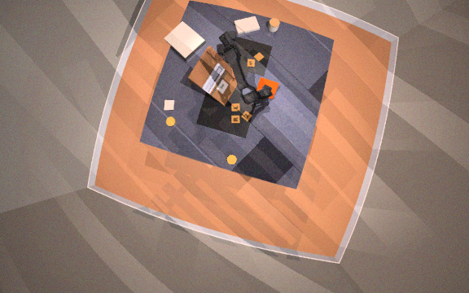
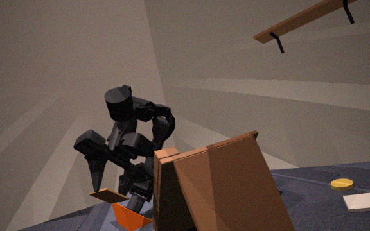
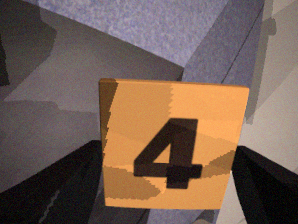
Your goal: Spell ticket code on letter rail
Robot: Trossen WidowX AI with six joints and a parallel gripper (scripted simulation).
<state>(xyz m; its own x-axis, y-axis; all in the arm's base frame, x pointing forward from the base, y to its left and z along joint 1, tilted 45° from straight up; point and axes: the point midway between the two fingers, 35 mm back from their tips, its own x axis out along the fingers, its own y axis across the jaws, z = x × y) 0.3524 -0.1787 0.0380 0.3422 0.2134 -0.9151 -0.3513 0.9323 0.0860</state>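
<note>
Now: gripper tip 50 mm past the white ticket, 240 mm to the right of it and 130 mm above it. The rest, counted from my gripper tip: orange tile: 190 mm behind, 130 mm to the right, 210 mm below; then orange tile marked 4: right at my gripper tip; then dark mat: 140 mm behind, 140 mm to the left, 210 mm below.
</note>
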